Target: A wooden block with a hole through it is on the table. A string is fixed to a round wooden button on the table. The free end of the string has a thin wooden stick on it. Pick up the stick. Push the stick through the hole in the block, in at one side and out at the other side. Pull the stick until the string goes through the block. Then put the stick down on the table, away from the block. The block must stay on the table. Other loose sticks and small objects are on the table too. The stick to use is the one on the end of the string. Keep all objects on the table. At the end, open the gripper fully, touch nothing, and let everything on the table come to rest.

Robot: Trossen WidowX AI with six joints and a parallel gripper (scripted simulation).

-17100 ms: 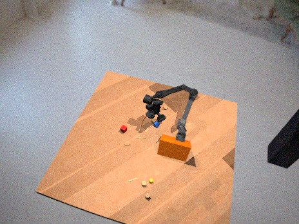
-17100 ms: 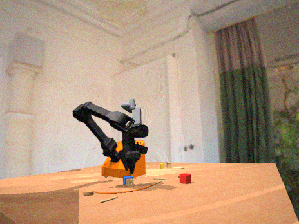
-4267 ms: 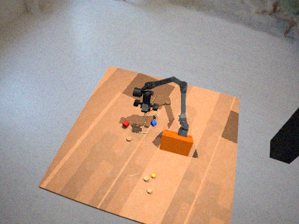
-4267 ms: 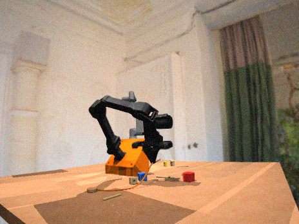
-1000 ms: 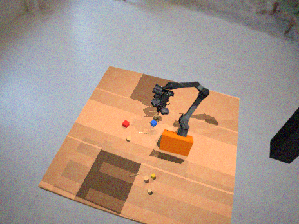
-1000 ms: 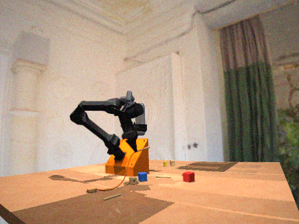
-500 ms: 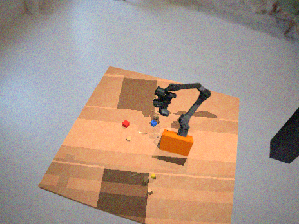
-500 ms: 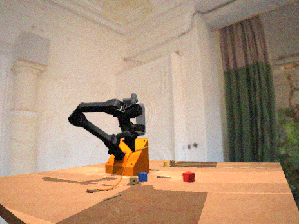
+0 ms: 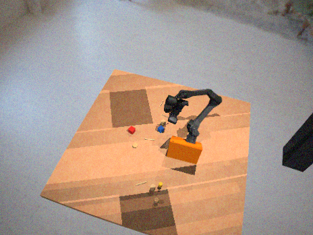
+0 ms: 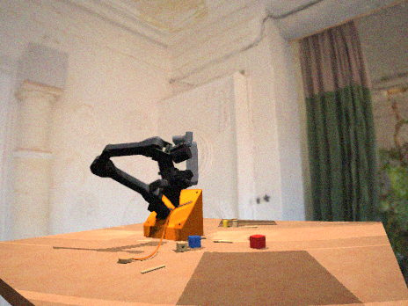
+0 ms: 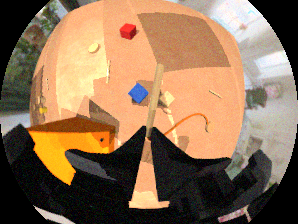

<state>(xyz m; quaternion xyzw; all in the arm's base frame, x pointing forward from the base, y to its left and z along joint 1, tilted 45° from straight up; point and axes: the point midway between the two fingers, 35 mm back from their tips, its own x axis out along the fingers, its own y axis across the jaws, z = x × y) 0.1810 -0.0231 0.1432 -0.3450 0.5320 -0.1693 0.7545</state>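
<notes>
My gripper tip is now 5 cm short of the blue cube, 3 cm to the right of it and 12 cm above it. Also, from my gripper tip: small wooden block: 6 cm ahead, 4 cm to the right, 12 cm below; then wooden button: 1 cm ahead, 23 cm to the right, 13 cm below; then thin wooden stick: 1 cm ahead, 1 cm above.
</notes>
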